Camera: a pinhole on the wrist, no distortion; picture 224 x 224 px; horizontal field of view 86.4 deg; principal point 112.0 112.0 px. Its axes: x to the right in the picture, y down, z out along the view. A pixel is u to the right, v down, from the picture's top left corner.
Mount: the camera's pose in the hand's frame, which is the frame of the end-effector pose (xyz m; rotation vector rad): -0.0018 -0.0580 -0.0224 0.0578 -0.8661 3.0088
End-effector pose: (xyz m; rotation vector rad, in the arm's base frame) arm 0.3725 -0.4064 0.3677 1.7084 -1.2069 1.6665
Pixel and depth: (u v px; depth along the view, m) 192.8 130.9 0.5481
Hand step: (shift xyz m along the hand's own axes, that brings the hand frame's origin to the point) -0.3567 -0.4232 0.4095
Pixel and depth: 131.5 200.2 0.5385
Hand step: -0.0801 -0.6816 0.2252
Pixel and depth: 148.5 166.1 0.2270
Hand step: -0.0658 -0.2659 0.1177
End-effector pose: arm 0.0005 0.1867 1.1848 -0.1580 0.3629 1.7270
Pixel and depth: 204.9 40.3 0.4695
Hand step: -0.3463 -0.0687 0.5389
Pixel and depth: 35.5 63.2 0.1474
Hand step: 0.0987 -0.0852 0.1308
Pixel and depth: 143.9 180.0 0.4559
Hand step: -0.1139 -0.5206 0.2300
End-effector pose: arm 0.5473 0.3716 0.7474 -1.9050 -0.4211 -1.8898
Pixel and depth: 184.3 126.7 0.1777
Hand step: -0.1041 -0.1711 0.1205
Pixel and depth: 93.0 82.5 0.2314
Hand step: 0.0437 -0.1325 0.2024
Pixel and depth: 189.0 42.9 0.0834
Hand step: -0.0519 -0.0614 0.0759
